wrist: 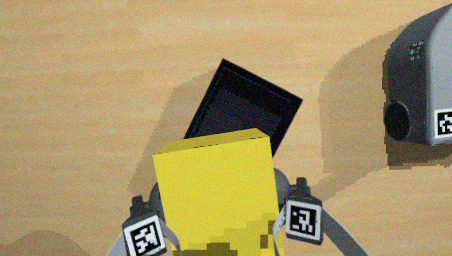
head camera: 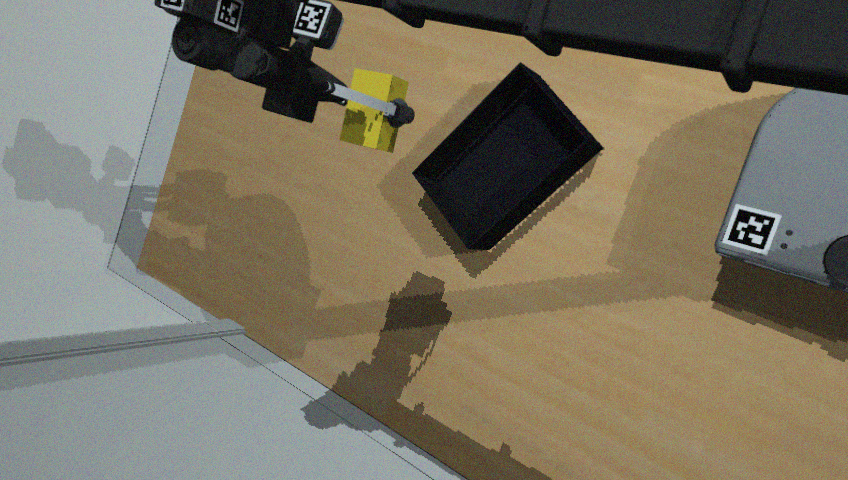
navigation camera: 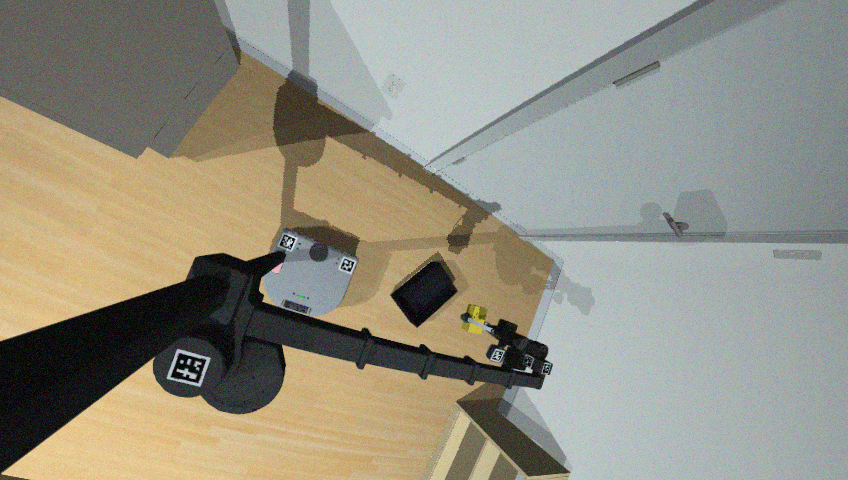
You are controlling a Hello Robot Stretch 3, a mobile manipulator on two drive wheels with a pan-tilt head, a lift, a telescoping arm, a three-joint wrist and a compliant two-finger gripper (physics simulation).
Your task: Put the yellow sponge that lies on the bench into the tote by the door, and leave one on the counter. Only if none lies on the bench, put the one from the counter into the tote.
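Places are measured from the robot's base along level axes (x back, y left, z down), in millimetres.
Pixels of known places: gripper, between the fingertips: [wrist: 220, 192] [head camera: 383, 109] [navigation camera: 470, 318]; robot's base, origin of its link: [navigation camera: 317, 252].
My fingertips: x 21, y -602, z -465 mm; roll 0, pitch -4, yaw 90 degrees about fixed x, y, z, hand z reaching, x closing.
Observation:
For each thing: its top centre in the pictures, then the offset to it from my fingertips.
- yellow sponge, centre of its top: [wrist: 223, 235] [head camera: 364, 107] [navigation camera: 478, 320] dz -48, dx -7, dy +2 mm
- black tote, centre of its top: [head camera: 493, 157] [wrist: 232, 139] [navigation camera: 428, 295] dz +364, dx -16, dy +15 mm
My gripper [head camera: 380, 115] [navigation camera: 474, 324] [wrist: 220, 192] is shut on a yellow sponge [head camera: 371, 82] [navigation camera: 476, 311] [wrist: 215, 175], a thick block with a fingertip on each side in the wrist view. It holds the sponge above the wood floor. The black tote [head camera: 544, 191] [navigation camera: 436, 306] [wrist: 290, 111] stands open on the floor, with no sponge visible in it. In the head view the sponge is left of the tote, apart from its rim. In the wrist view the sponge hides the tote's near part. Neither the bench nor the counter can be made out.
My grey base [head camera: 791, 154] [navigation camera: 315, 279] stands on the tote's other side from the gripper. My arm [navigation camera: 392, 352] reaches out toward the wall. A wooden shelf unit [navigation camera: 505, 429] stands near the arm's end. The door [navigation camera: 714, 142] is beyond the tote. A grey cabinet [navigation camera: 119, 71] is upper left.

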